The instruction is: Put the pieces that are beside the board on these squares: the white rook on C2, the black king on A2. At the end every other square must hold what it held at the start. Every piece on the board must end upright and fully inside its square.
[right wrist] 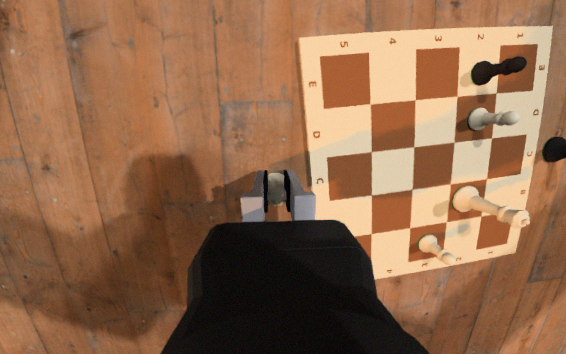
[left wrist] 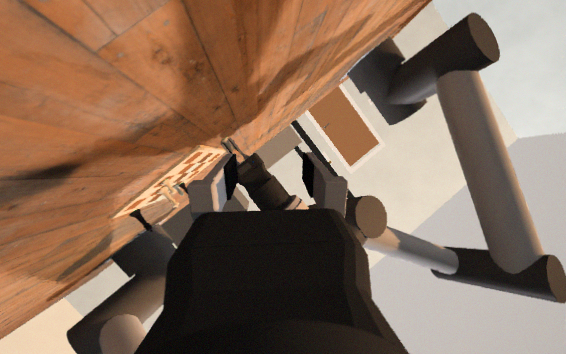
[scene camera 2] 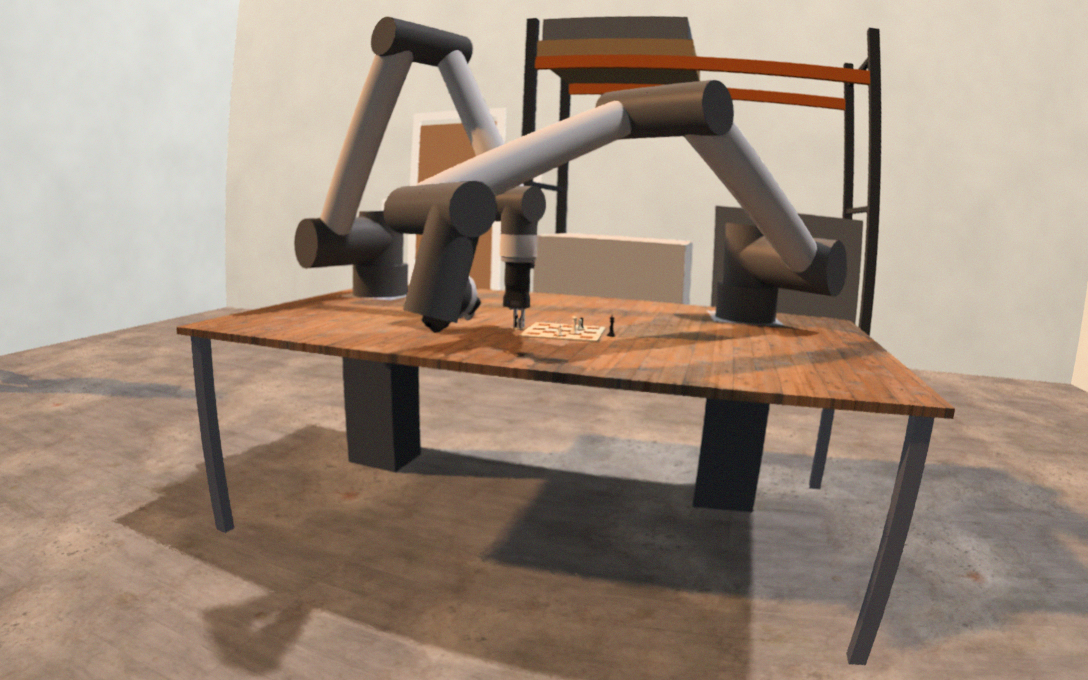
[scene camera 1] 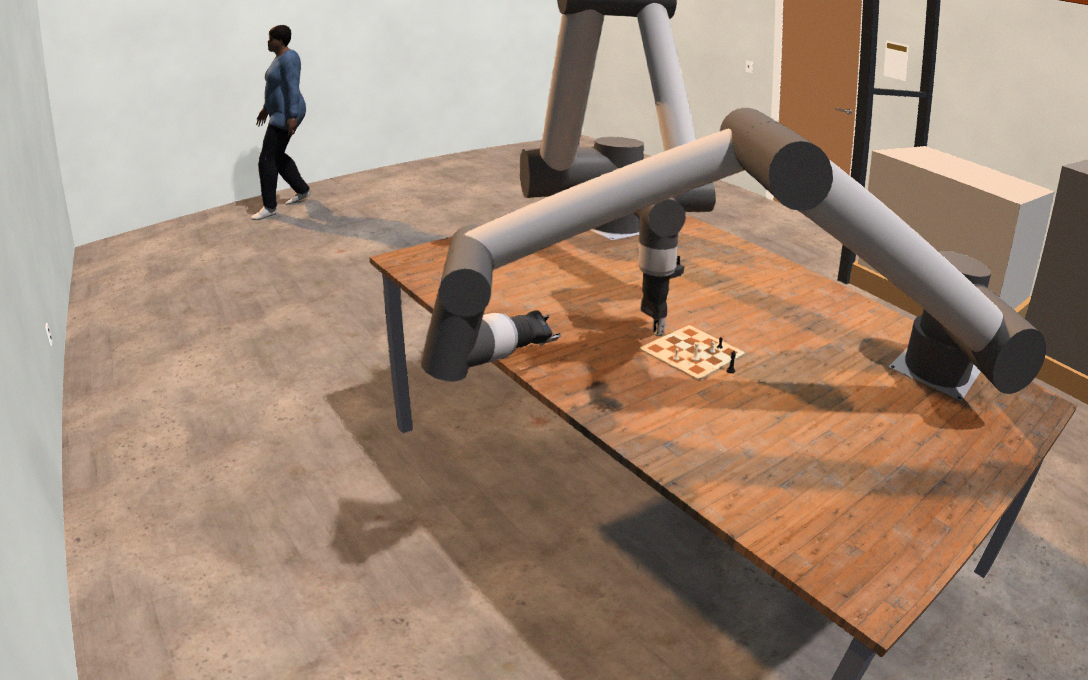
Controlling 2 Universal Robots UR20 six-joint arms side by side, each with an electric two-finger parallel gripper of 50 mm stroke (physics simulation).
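Frame: origin at the left arm's base, x back, y right, z up, level; centimetres.
Seen in the pictures: left gripper, fingertip midpoint: (left wrist: 270, 166) (scene camera 1: 552, 327); right gripper, fingertip midpoint: (right wrist: 275, 182) (left wrist: 226, 141) (scene camera 2: 518, 327) (scene camera 1: 658, 331); left arm's base at its link origin: (left wrist: 136, 239) (scene camera 2: 745, 318) (scene camera 1: 937, 368); right arm's base at its link origin: (left wrist: 367, 56) (scene camera 2: 380, 294) (scene camera 1: 616, 224).
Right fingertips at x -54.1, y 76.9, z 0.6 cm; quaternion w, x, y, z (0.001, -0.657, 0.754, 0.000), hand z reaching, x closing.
Pixels of each thing's middle, then the offset from my right fingertips to it.
- white rook at the middle of its body: (right wrist: 276, 190) (left wrist: 228, 144) dx -0.3, dy +0.0, dz +1.0 cm
- black king at the middle of its body: (scene camera 1: 732, 361) (scene camera 2: 611, 325) (left wrist: 143, 221) dx -1.2, dy -27.8, dz +2.6 cm
- board at the middle of its body: (right wrist: 430, 165) (left wrist: 179, 176) (scene camera 1: 693, 351) (scene camera 2: 564, 331) dx -0.8, dy -13.9, dz -0.3 cm
- black pawn at the middle of its body: (right wrist: 500, 68) dx +6.5, dy -18.1, dz +1.6 cm
- small white piece at the middle of its body: (right wrist: 495, 118) dx +2.8, dy -18.0, dz +1.6 cm
- tall white piece at the middle of its body: (right wrist: 492, 208) (left wrist: 169, 198) (scene camera 1: 696, 350) dx -4.4, dy -17.3, dz +2.6 cm
- white pawn at the middle of its body: (right wrist: 439, 252) (left wrist: 169, 187) dx -8.4, dy -13.6, dz +1.6 cm
My right gripper (scene camera 1: 658, 327) (scene camera 2: 519, 319) (left wrist: 226, 141) (right wrist: 275, 182) is shut on the white rook (right wrist: 276, 182), low over the table beside the board's column-5 edge, near row C. Whether the rook touches the table is hard to tell. My left gripper (scene camera 1: 553, 327) is open and empty, well to the left of the board in scene camera 1. The black king (scene camera 1: 731, 362) (scene camera 2: 611, 326) (left wrist: 140, 219) (right wrist: 554, 149) stands upright on the table beside the board's column-1 edge. The board (scene camera 1: 691, 331) (right wrist: 318, 160) shows C2 and A2 bare in the right wrist view.
A black pawn (right wrist: 482, 73) is on E2, a small white piece (right wrist: 477, 119) on D2, a tall white piece (right wrist: 465, 198) on B2 and a white pawn (right wrist: 427, 244) on A3. C2 lies between the D2 and B2 pieces. A person (scene camera 1: 282, 96) is by the wall.
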